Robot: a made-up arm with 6 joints. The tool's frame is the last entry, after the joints.
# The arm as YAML. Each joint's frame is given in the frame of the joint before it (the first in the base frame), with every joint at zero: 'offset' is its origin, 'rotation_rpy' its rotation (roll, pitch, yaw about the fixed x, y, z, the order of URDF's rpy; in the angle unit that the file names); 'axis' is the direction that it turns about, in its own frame. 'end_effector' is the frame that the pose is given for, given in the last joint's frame.
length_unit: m
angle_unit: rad
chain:
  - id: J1
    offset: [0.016, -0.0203, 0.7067]
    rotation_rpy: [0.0, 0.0, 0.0]
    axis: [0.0, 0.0, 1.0]
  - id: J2
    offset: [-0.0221, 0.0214, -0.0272]
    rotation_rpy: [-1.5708, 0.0, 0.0]
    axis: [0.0, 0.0, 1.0]
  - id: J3
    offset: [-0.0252, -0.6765, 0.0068]
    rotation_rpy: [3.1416, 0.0, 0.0]
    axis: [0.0, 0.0, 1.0]
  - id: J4
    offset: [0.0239, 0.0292, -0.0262]
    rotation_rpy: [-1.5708, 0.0, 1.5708]
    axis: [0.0, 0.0, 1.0]
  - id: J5
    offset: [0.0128, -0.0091, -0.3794]
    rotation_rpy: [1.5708, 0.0, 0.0]
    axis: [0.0, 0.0, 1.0]
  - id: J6
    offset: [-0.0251, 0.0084, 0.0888]
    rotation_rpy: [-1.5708, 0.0, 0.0]
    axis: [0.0, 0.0, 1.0]
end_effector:
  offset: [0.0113, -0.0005, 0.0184]
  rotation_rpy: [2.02, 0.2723, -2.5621]
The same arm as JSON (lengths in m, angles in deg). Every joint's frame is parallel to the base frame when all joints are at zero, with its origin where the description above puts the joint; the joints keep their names.
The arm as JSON. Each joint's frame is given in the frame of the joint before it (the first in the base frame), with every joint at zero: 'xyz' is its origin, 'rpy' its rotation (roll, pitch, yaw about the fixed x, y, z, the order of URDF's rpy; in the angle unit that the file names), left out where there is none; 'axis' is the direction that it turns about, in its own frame. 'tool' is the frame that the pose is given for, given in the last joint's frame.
{"units": {"length": "m", "angle": "deg"}, "joints": [{"name": "J1", "type": "revolute", "origin": {"xyz": [0.016, -0.0203, 0.7067]}, "axis": "+z"}, {"name": "J2", "type": "revolute", "origin": {"xyz": [-0.0221, 0.0214, -0.0272]}, "axis": "+y"}, {"name": "J3", "type": "revolute", "origin": {"xyz": [-0.0252, 0.0068, 0.6765]}, "axis": "-y"}, {"name": "J4", "type": "revolute", "origin": {"xyz": [0.0239, 0.0262, 0.0292]}, "axis": "-x"}, {"name": "J5", "type": "revolute", "origin": {"xyz": [0.3794, -0.0091, 0.0128]}, "axis": "-y"}, {"name": "J6", "type": "revolute", "origin": {"xyz": [-0.0084, -0.0888, -0.0251]}, "axis": "-x"}], "tool": {"origin": {"xyz": [-0.0184, -0.0005, 0.0113], "rpy": [-131.92, 53.7, -62.98]}}}
